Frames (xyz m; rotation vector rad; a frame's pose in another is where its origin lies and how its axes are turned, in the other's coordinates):
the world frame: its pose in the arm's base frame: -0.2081 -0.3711 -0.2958 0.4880 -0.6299 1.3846
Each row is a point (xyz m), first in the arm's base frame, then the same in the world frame.
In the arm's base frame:
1: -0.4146 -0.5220 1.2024
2: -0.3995 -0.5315 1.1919
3: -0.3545 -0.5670 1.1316
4: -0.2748 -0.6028 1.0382
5: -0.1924 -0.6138 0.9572
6: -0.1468 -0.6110 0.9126
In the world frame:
1: 0.8714 0.1162 1.2398
2: 0.8584 0.1005 1.2364
3: 0.7950 0.0539 1.2093
4: 0.7117 -0.0255 1.1535
5: 0.6553 -0.1048 1.0903
6: 0.6308 -0.1476 1.0497

